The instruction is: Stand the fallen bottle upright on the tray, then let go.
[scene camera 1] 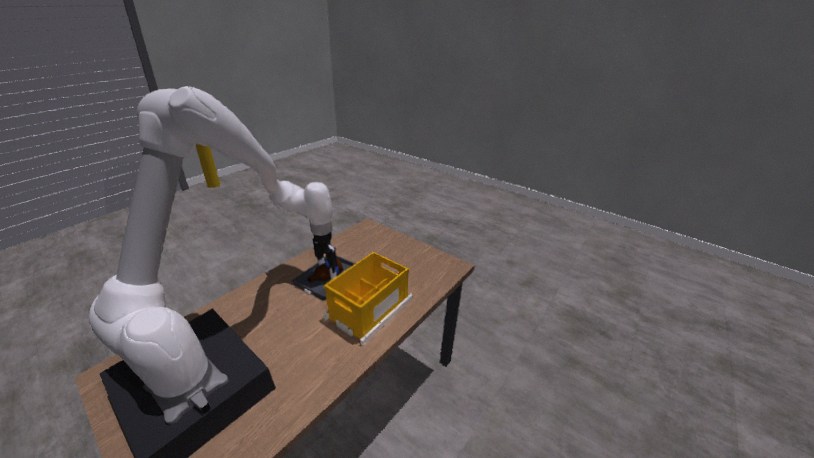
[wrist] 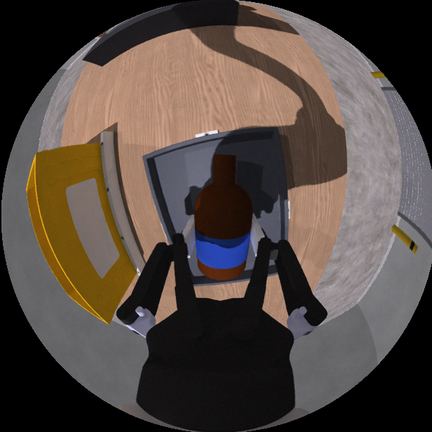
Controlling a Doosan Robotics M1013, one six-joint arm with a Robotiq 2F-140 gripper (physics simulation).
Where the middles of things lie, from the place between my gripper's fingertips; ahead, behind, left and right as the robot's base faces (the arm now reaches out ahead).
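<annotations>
Where is the brown bottle (wrist: pixel 222 210) from here? My hand is 2 cm below it and 2 cm past it.
</annotations>
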